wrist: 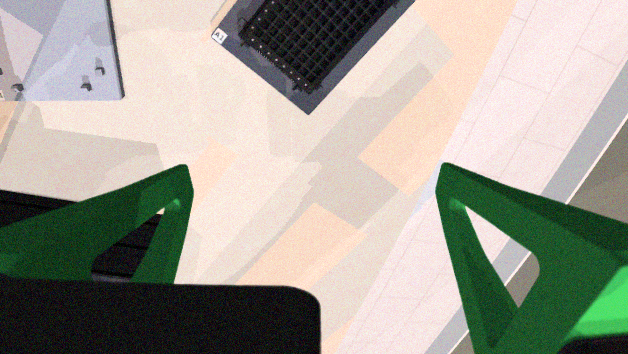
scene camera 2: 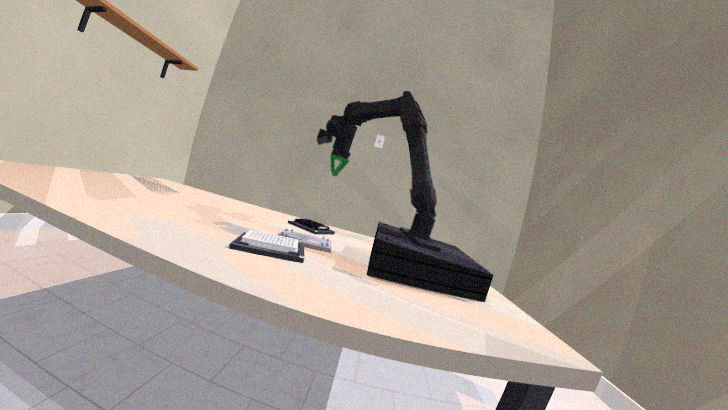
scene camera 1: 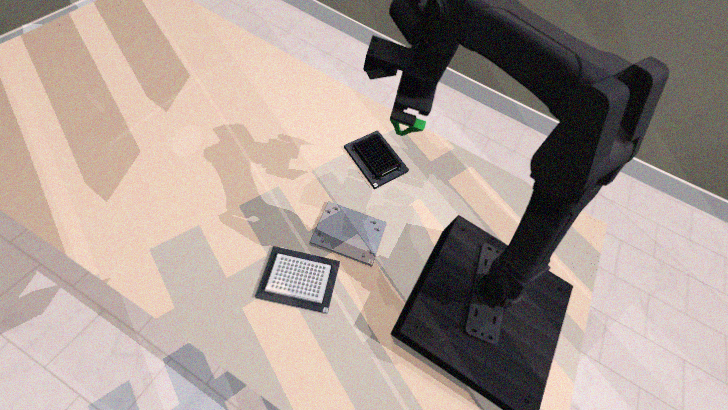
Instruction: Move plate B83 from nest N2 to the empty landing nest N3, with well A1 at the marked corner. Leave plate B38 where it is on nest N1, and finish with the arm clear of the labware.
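Note:
A black well plate [scene camera 1: 376, 154] [scene camera 2: 311, 224] [wrist: 320, 40] sits on a dark nest [scene camera 1: 362, 167] [wrist: 260, 62] marked A1 at a corner. A white well plate [scene camera 1: 299, 277] [scene camera 2: 270, 240] sits on another dark nest [scene camera 1: 330, 282] [scene camera 2: 264, 253]. I cannot read which plate is B83 or B38. Between them lies the empty grey-blue landing nest [scene camera 1: 348, 233] [scene camera 2: 313, 240] [wrist: 75, 50] with small pins. My gripper [scene camera 1: 408, 127] [scene camera 2: 335, 170] [wrist: 314, 177] is open and empty, high above the table. In the wrist view the black plate lies ahead of the fingers, partly cut off.
The arm stands on a black base block [scene camera 1: 438, 310] [scene camera 2: 427, 269] to the right of the nests. The table edge [scene camera 2: 356, 336] runs along the front in the second scene view. A wooden shelf [scene camera 2: 142, 38] is on the wall, far from the arm.

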